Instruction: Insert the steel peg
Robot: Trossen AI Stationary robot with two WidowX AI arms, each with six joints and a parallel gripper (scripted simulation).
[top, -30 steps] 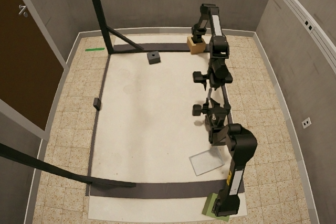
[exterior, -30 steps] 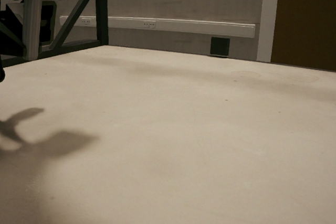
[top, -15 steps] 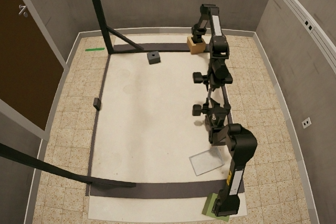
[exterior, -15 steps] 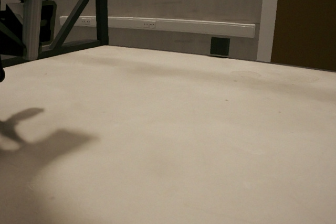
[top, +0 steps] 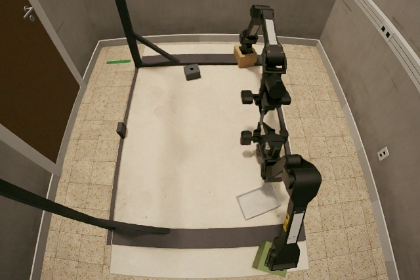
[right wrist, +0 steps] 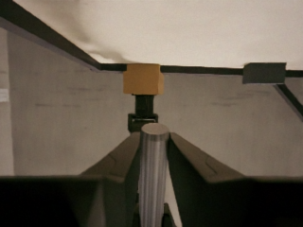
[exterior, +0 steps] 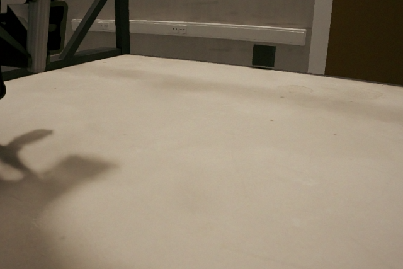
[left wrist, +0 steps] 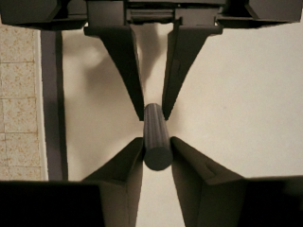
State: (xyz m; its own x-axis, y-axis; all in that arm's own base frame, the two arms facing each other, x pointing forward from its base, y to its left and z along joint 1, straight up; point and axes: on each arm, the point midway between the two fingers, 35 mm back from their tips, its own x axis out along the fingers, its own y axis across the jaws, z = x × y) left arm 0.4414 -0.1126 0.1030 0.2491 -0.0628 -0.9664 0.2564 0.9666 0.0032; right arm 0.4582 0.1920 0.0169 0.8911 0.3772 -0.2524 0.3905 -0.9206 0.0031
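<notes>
Right now the steel peg is 4 cm to the left of my right hand and 2 cm above it. From my right hand the other things lie so: clear flat plate 2 cm behind, 27 cm to the right, 11 cm below; dark grey block 29 cm behind, 39 cm to the left, 8 cm below.
My left hand is 20 mm to the left of the steel peg and 50 mm above it. Round my left hand: clear flat plate 20 mm behind, 320 mm to the right, 180 mm below; then dark grey block 290 mm behind, 340 mm to the left, 150 mm below.
</notes>
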